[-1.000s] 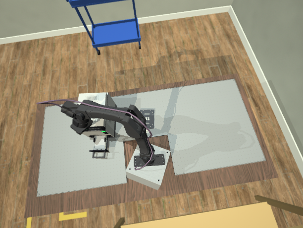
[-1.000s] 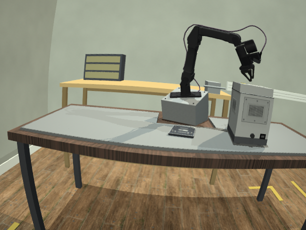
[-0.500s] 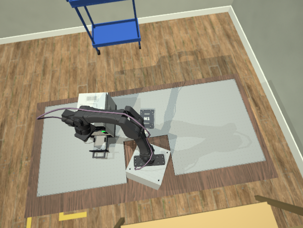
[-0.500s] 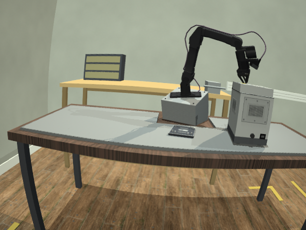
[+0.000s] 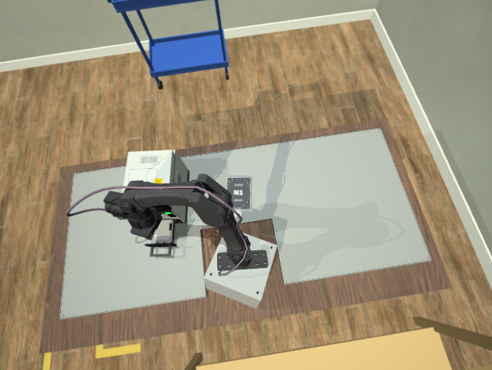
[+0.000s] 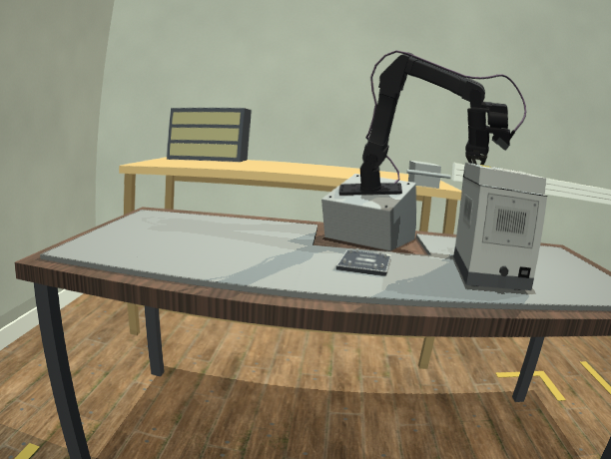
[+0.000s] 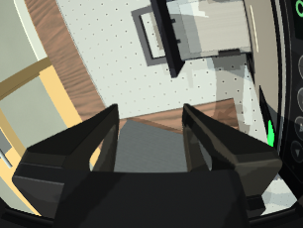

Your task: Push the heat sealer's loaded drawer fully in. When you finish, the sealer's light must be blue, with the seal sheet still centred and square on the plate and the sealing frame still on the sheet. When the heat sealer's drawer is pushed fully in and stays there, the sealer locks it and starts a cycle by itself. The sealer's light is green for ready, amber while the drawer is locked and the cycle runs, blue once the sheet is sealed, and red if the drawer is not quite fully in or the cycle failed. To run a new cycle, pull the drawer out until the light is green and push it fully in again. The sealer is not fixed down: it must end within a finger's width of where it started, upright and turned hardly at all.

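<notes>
Now: the sealer drawer 4 cm ahead of my hand, 3 cm to the left of it and 19 cm below it. The rest, counted from my hand: dark plate 20 cm ahead, 33 cm to the right, 25 cm below.
</notes>
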